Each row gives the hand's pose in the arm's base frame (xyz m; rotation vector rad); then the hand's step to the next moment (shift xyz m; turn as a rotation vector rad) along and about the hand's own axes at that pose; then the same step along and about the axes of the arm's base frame.
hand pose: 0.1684 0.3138 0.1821 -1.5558 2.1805 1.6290
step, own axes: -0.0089 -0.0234 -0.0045 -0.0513 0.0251 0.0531
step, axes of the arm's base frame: 0.0230 0.0036 -0.0101 -0.0185 0.0730 0.0203
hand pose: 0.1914 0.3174 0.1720 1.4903 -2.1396 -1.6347
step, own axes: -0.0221 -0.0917 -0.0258 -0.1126 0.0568 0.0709
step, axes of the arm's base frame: 0.0847 0.0003 -0.0489 -0.0163 0.1279 0.0657
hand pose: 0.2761 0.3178 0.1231 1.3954 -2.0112 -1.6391
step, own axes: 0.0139 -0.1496 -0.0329 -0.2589 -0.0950 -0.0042
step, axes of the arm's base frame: 0.0937 -0.0235 -0.1197 0.1922 0.1965 0.0221
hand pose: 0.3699 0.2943 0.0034 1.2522 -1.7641 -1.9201
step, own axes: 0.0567 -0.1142 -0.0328 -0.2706 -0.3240 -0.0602
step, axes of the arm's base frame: 0.0302 -0.0344 -0.1235 0.3209 0.2201 -0.1743
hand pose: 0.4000 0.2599 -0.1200 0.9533 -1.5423 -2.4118
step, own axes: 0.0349 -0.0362 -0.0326 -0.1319 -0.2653 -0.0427
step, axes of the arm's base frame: -0.0012 -0.0229 -0.0554 0.1879 0.1476 -0.1803
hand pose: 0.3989 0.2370 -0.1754 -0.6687 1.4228 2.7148
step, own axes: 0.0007 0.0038 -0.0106 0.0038 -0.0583 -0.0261
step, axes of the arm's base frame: 0.0025 -0.0107 -0.0026 0.0176 0.0131 -0.0601
